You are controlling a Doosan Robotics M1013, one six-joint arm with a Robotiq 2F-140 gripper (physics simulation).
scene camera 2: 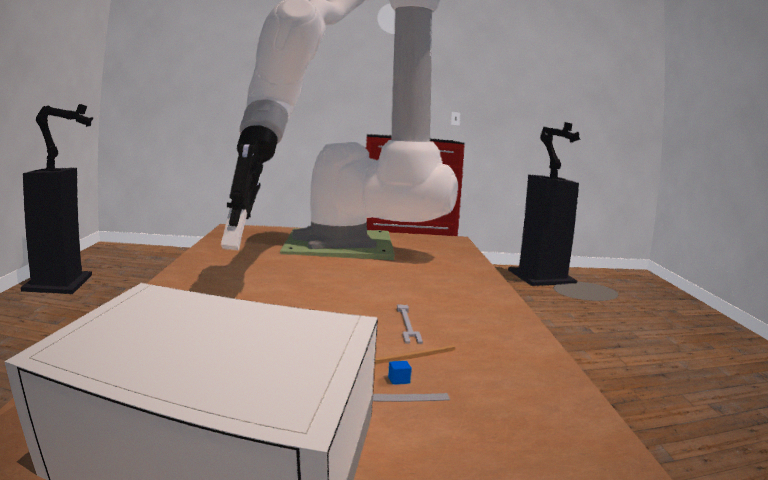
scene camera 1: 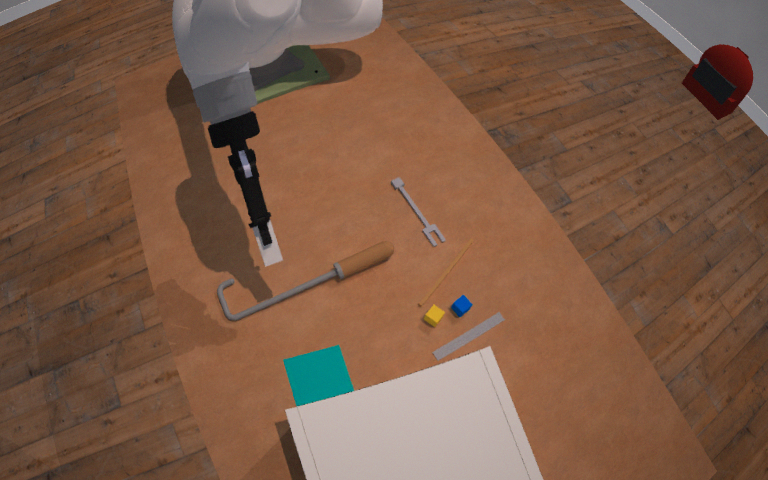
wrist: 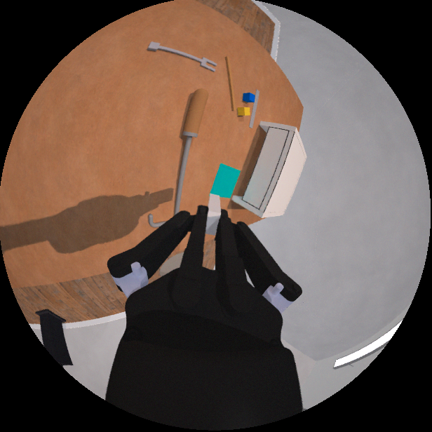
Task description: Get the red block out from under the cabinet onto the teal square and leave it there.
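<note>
My gripper is shut with nothing between its pale fingers. It hangs above the table, on the robot-base side of the hook tool. The white cabinet stands at the table's far end from the base. The teal square lies flat beside the cabinet's front edge. The red block does not show in any view; the space under the cabinet is hidden. A hook tool with a wooden handle and grey hooked rod lies on the table, apart from my fingers.
A yellow block and a blue block lie near a flat grey bar. A thin stick and a grey forked tool lie nearby.
</note>
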